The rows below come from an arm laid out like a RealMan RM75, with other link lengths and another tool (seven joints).
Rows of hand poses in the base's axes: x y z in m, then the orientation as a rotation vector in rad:
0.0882 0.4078 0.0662 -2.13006 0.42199 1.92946
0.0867 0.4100 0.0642 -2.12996 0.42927 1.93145
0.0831 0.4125 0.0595 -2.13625 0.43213 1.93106
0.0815 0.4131 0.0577 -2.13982 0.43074 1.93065
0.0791 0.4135 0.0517 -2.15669 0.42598 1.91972
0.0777 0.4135 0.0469 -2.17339 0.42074 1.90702
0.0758 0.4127 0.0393 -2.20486 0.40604 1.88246
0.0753 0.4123 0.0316 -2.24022 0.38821 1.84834
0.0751 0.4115 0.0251 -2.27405 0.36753 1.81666
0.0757 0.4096 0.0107 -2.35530 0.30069 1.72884
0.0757 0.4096 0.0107 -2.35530 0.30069 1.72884
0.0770 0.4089 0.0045 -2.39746 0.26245 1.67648
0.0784 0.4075 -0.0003 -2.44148 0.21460 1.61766
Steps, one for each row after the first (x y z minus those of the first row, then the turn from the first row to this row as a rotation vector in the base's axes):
-0.0015 0.0022 -0.0020 -0.00464 0.00193 -0.00206
-0.0051 0.0047 -0.0067 -0.00969 -0.00023 0.00003
-0.0067 0.0053 -0.0085 -0.01083 -0.00186 0.00235
-0.0091 0.0057 -0.0145 -0.01416 -0.01463 0.00825
-0.0105 0.0057 -0.0193 -0.01662 -0.02839 0.01348
-0.0124 0.0049 -0.0269 -0.01871 -0.05503 0.02527
-0.0129 0.0045 -0.0346 -0.01872 -0.08877 0.03645
-0.0131 0.0037 -0.0411 -0.01770 -0.12068 0.04962
-0.0125 0.0018 -0.0555 -0.00523 -0.20540 0.08570
-0.0125 0.0018 -0.0555 -0.00523 -0.20540 0.08570
-0.0112 0.0011 -0.0617 0.00333 -0.25347 0.10470
-0.0098 -0.0003 -0.0665 0.01592 -0.30673 0.12780

